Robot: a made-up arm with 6 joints. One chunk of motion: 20 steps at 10 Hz.
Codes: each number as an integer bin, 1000 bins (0 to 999) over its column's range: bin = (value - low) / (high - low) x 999, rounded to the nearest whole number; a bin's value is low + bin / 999 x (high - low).
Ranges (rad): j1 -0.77..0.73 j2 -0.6..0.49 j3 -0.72..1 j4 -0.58..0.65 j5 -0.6..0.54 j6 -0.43..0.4
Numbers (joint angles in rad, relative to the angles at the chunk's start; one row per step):
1: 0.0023 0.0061 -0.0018 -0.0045 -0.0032 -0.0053
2: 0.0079 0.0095 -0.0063 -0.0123 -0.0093 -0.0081
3: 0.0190 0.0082 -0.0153 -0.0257 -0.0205 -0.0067
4: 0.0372 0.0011 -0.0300 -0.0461 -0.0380 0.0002
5: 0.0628 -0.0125 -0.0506 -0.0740 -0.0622 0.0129
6: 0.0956 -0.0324 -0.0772 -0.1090 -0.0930 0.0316
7: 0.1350 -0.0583 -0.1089 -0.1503 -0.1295 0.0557
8: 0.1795 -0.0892 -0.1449 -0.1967 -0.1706 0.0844
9: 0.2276 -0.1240 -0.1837 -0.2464 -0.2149 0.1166
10: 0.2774 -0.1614 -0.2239 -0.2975 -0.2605 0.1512
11: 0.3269 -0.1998 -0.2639 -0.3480 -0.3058 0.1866
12: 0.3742 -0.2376 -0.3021 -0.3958 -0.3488 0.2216
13: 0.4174 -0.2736 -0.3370 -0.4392 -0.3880 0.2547
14: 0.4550 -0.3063 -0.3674 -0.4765 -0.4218 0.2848
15: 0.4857 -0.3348 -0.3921 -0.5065 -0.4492 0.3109
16: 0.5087 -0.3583 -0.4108 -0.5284 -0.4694 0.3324
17: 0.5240 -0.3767 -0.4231 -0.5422 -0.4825 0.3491
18: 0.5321 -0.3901 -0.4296 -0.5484 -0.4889 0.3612
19: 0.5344 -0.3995 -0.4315 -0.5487 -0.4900 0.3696
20: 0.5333 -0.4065 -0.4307 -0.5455 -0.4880 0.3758
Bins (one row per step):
1: 514 555 417 467 523 511
2: 518 559 415 461 518 508
3: 525 557 409 450 508 509
4: 538 551 401 434 492 518
5: 555 538 389 411 471 533
6: 576 520 373 383 444 556
7: 603 496 355 349 412 585
8: 632 468 334 311 376 619
9: 664 436 311 271 337 658
10: 698 402 288 229 298 700
11: 731 367 265 188 258 742
12: 762 332 243 150 220 784
13: 791 299 222 114 186 824
14: 816 269 205 84 156 860
15: 836 243 190 60 132 892
16: 852 222 180 42 114 918
17: 862 205 172 31 103 938
18: 867 192 169 26 97 952
19: 869 184 168 25 96 962
20: 868 177 168 28 98 970

